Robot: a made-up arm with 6 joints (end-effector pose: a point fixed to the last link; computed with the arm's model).
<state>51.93 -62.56 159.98 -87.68 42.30 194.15</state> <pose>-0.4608 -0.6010 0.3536 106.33 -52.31 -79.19</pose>
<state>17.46 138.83 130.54 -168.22 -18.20 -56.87</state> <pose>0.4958 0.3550 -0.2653 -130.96 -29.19 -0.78</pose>
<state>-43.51 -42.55 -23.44 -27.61 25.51 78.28</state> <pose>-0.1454 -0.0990 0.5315 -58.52 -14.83 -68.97</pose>
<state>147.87 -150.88 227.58 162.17 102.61 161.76</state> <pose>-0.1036 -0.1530 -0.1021 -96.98 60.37 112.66</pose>
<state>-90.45 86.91 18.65 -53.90 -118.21 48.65</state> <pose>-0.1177 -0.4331 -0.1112 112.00 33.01 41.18</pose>
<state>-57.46 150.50 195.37 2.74 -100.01 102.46</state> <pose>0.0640 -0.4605 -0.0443 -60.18 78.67 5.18</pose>
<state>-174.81 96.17 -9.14 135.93 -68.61 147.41</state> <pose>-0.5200 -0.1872 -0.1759 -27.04 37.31 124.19</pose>
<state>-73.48 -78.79 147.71 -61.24 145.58 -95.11</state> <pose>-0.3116 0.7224 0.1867 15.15 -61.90 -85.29</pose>
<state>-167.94 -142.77 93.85 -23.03 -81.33 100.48</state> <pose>0.4549 0.2798 -0.3934 88.89 -26.77 8.13</pose>
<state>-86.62 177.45 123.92 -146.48 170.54 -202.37</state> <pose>0.1672 -0.0874 -0.5876 -55.84 -102.81 10.87</pose>
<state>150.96 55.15 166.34 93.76 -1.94 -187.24</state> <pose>-0.1062 0.0444 0.6321 -92.18 -36.78 -71.73</pose>
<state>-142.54 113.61 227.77 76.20 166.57 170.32</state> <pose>-0.1518 -0.0581 0.1536 15.43 81.95 -54.46</pose>
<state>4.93 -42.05 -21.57 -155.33 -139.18 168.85</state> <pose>-0.0525 0.1724 0.5496 -8.33 -153.37 46.21</pose>
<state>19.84 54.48 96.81 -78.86 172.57 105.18</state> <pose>0.6898 0.2090 0.4954 53.46 10.95 -143.17</pose>
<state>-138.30 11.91 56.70 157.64 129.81 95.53</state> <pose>-0.0601 -0.2938 0.8875 -128.45 40.72 102.35</pose>
